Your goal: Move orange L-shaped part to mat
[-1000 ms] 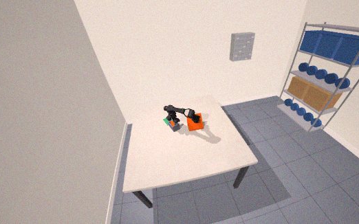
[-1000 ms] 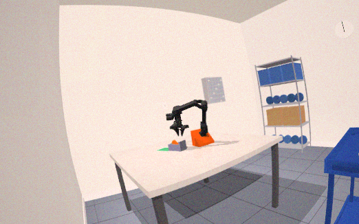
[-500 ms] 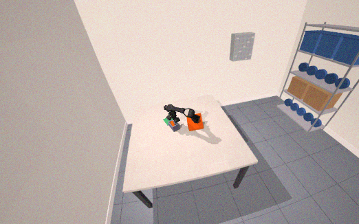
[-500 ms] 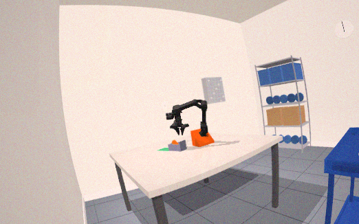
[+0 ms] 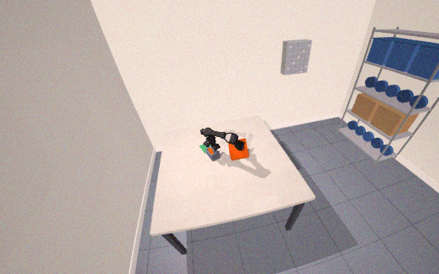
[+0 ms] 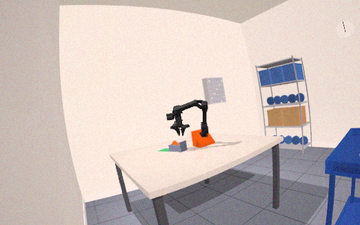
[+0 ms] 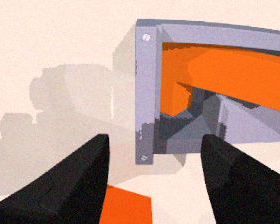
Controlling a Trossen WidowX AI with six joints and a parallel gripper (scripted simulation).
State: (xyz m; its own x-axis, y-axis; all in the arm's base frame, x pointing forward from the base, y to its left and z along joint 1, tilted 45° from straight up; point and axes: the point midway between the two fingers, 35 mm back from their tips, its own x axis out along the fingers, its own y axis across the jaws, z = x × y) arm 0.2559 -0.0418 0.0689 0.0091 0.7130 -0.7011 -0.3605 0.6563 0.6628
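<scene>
The orange L-shaped part lies 10 cm below my gripper tip, 4 cm to the right of it and 1 cm ahead of it. The rest, counted from my gripper tip: green mat: 21 cm to the right, 16 cm below, 8 cm ahead.
</scene>
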